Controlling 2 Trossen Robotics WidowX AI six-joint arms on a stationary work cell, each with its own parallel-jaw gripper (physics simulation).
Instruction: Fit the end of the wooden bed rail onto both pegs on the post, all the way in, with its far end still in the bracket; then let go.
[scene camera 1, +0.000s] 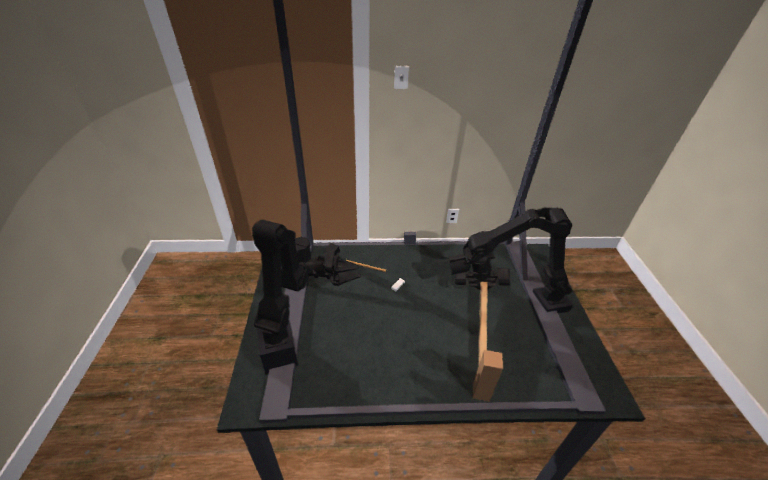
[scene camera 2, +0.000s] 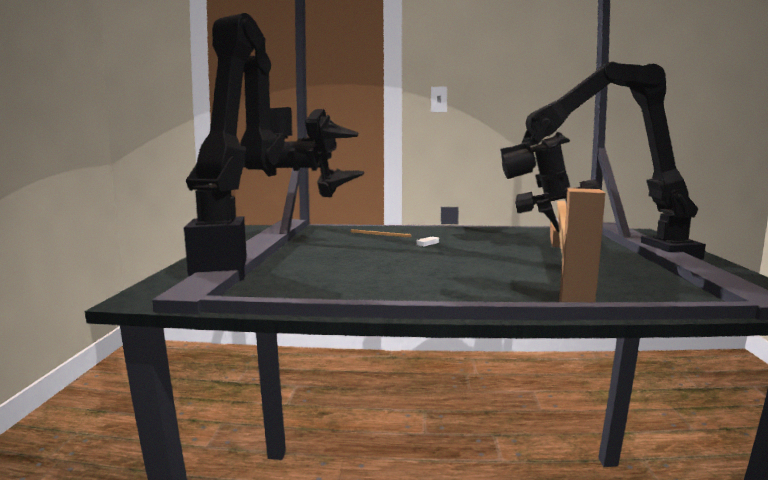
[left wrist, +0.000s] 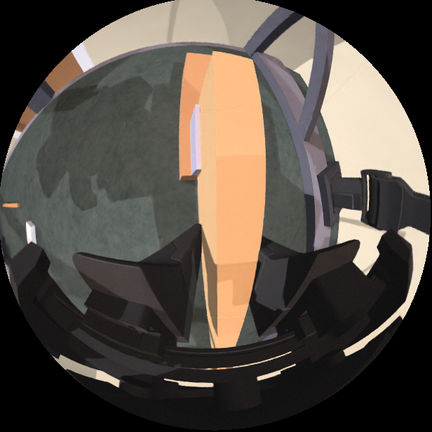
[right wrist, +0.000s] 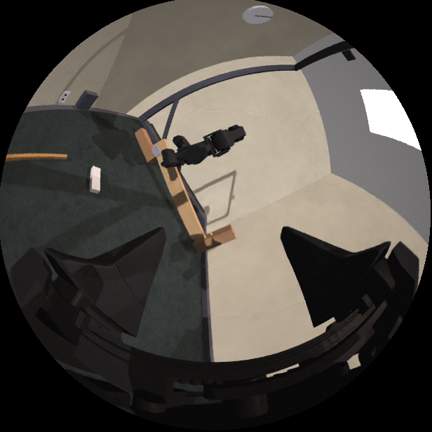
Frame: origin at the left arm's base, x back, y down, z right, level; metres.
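Where they show: right gripper, fingertip midpoint: (scene camera 1: 359, 271) (scene camera 2: 361, 154); left arm's base at its link origin: (scene camera 1: 552, 296) (scene camera 2: 672, 240); right arm's base at its link origin: (scene camera 1: 275, 337) (scene camera 2: 215, 221).
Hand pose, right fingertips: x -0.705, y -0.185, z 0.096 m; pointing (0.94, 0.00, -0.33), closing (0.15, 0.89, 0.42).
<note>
Things, the pixels of their top centre, and the offset from my right fingertips. "*": a spot on its surface instead.
- upright wooden post at a spot on its surface: (scene camera 2: 582, 243) (scene camera 1: 487, 381) * dx +0.293, dy +0.116, dz -0.390 m
- thin orange stick at its top centre: (scene camera 2: 380, 232) (scene camera 1: 365, 265) dx +0.068, dy +0.213, dz +0.235 m
- small white block at its top centre: (scene camera 2: 427, 239) (scene camera 1: 398, 283) dx +0.169, dy +0.208, dz +0.105 m
The light wooden bed rail (scene camera 1: 483, 322) (scene camera 2: 562, 210) (left wrist: 240, 200) (right wrist: 181, 202) runs from the far block to the near post. The upright wooden post (scene camera 1: 488, 376) (scene camera 2: 582, 243) (right wrist: 220, 240) stands near the front edge; the rail's near end is at it. How far the rail is on the pegs cannot be told. At the far end a pale bracket (left wrist: 196, 142) (right wrist: 156, 150) shows beside the rail, on the far wooden block (left wrist: 189, 107) (right wrist: 145, 142). My left gripper (scene camera 1: 483, 281) (left wrist: 215, 228) is shut on the rail near its far half. My right gripper (scene camera 1: 357, 275) (scene camera 2: 360, 153) (right wrist: 225, 233) is open and empty, above the table's left side.
A thin orange stick (scene camera 1: 365, 265) (scene camera 2: 380, 232) (right wrist: 37, 156) and a small white block (scene camera 1: 398, 284) (scene camera 2: 427, 241) (left wrist: 30, 232) (right wrist: 95, 179) lie on the dark table between the arms. Raised grey frame bars (scene camera 1: 430, 407) (scene camera 2: 453, 308) run along the table's front and sides.
</note>
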